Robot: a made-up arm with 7 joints.
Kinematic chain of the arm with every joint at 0, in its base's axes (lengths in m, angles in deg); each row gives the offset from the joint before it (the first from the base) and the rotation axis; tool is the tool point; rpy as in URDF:
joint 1: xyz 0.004 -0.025 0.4 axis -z
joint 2: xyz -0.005 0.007 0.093 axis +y
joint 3: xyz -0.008 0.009 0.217 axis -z
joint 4: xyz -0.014 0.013 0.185 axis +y
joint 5: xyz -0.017 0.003 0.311 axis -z
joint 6: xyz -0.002 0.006 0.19 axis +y
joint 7: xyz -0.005 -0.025 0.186 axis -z
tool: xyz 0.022 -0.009 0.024 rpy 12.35 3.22 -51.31
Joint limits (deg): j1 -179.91..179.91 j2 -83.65..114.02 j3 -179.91..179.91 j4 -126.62..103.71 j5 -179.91..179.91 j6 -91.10..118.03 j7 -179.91..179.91
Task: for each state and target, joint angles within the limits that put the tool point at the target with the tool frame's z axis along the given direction. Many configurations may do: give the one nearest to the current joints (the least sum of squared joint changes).
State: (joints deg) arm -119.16 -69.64 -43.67 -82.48 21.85 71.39 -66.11
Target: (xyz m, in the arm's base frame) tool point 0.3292 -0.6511 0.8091 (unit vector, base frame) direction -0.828 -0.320 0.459
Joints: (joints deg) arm -93.21 -63.64 -89.61 -65.33 8.40 118.03 -76.50
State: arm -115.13 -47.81 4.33 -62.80 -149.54 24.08 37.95
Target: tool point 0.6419 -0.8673 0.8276 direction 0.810 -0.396 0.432
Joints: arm -129.87 -63.14 12.60 -17.49 -132.50 -18.15 44.97
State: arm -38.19 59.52 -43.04 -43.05 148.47 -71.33 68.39
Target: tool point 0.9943 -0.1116 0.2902 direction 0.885 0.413 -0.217
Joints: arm -17.28 114.02 -79.14 -46.64 159.69 -40.79 69.87
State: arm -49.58 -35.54 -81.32 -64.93 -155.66 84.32 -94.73
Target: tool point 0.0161 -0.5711 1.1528 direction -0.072 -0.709 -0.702
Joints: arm -41.73 -12.49 -80.27 -32.89 -150.47 88.04 -98.92
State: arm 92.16 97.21 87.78 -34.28 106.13 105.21 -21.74
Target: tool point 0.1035 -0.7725 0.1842 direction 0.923 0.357 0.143
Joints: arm 103.67 110.16 123.88 -10.07 139.57 113.47 -53.72
